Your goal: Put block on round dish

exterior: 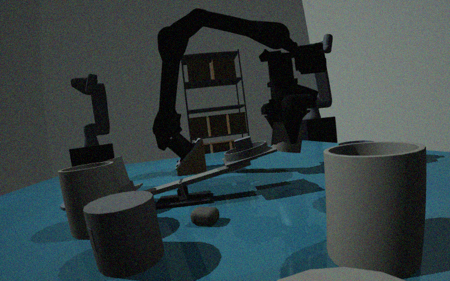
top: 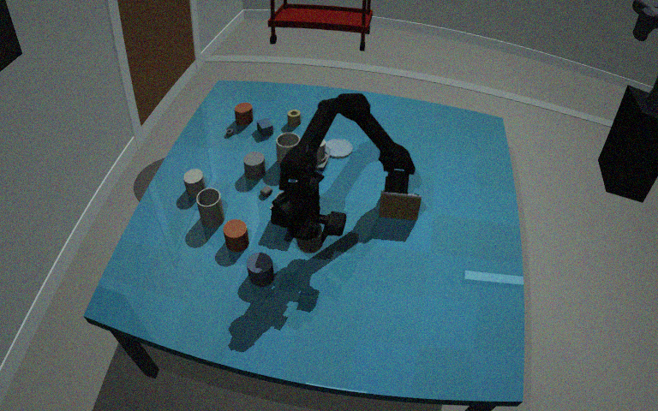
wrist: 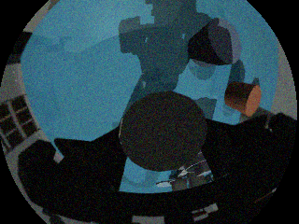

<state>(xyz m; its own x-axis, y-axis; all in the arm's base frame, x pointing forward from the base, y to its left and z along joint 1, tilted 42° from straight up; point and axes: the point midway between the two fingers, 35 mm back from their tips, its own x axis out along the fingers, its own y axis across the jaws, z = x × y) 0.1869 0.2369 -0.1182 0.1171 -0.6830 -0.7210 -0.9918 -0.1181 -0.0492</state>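
The grey block is 10 cm ahead of my gripper tip, 12 cm to the right of it and 1 cm above it. Also, from my gripper tip: pebble: 21 cm ahead, 20 cm to the right, 6 cm below; dark cylinder: 10 cm ahead, 13 cm to the left, 4 cm below; balance beam: 10 cm ahead, 24 cm to the right, 3 cm below.
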